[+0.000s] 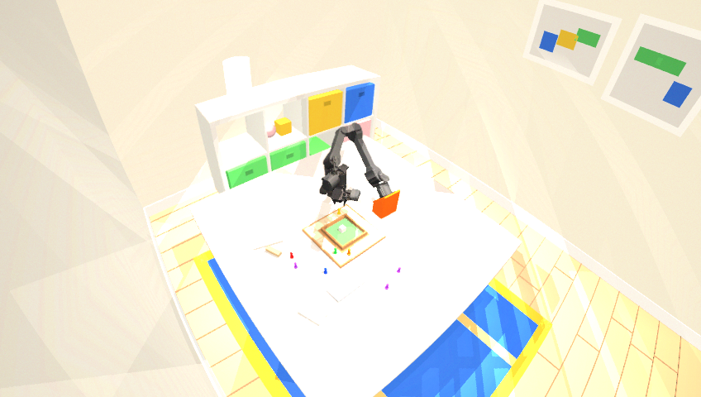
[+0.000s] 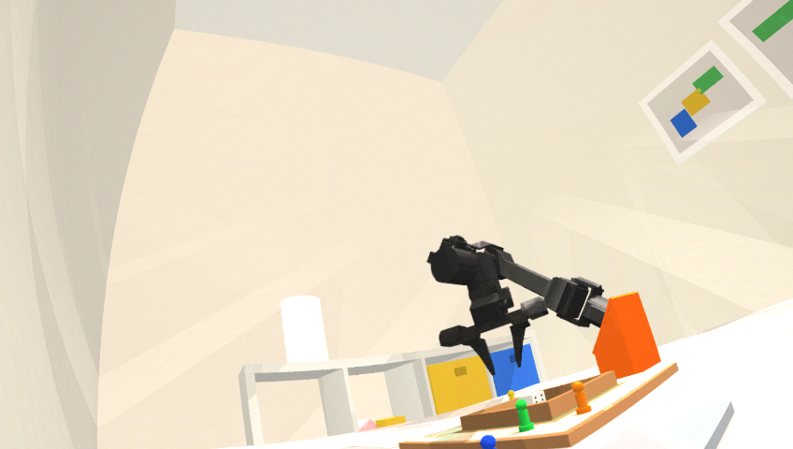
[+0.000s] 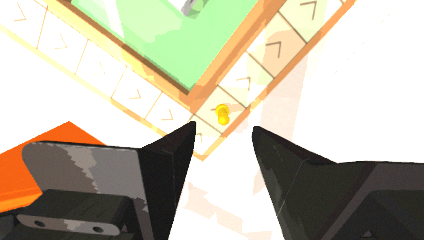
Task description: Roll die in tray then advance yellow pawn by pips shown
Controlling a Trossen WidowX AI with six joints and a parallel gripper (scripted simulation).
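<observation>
Right now the yellow pawn is 50 mm below my gripper tip, 10 mm to the right of it and 10 mm behind it. Also, from my gripper tip: white die: 90 mm to the left, 60 mm ahead, 50 mm below; then green tray: 110 mm to the left, 70 mm below, 60 mm ahead; then green pawn: 170 mm to the left, 170 mm ahead, 50 mm below.
</observation>
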